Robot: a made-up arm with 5 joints.
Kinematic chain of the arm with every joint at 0, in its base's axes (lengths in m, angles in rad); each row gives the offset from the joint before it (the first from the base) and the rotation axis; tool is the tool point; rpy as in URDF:
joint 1: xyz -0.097 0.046 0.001 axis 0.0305 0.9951 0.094
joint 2: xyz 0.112 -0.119 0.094 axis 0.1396 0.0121 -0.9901
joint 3: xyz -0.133 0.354 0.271 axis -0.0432 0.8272 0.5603
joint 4: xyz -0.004 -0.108 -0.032 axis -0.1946 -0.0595 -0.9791
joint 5: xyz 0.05 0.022 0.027 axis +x
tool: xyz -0.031 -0.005 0.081 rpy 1.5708 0 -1.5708
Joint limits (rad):
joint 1: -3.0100..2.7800
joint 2: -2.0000..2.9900
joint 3: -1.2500..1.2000
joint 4: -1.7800..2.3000
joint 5: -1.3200..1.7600
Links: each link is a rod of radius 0.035 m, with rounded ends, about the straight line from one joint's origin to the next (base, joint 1, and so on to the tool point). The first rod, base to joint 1, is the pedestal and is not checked.
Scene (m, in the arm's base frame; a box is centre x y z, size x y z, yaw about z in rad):
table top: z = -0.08
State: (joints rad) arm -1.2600 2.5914 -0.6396 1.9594 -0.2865
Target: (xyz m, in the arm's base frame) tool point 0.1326 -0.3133 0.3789
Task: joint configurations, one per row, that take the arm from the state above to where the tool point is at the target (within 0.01 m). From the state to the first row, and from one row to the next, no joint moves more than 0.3 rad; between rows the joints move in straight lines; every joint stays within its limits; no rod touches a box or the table.
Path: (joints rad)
1: -0.9700 2.6357 -0.4890 1.9125 -0.3676
2: -0.6800 2.6800 -0.3385 1.8656 -0.4486
3: -0.3900 2.7243 -0.1879 1.8186 -0.5297
4: -0.1000 2.7687 -0.0374 1.7717 -0.6107
5: 0.1899 2.8130 0.1132 1.7248 -0.6918

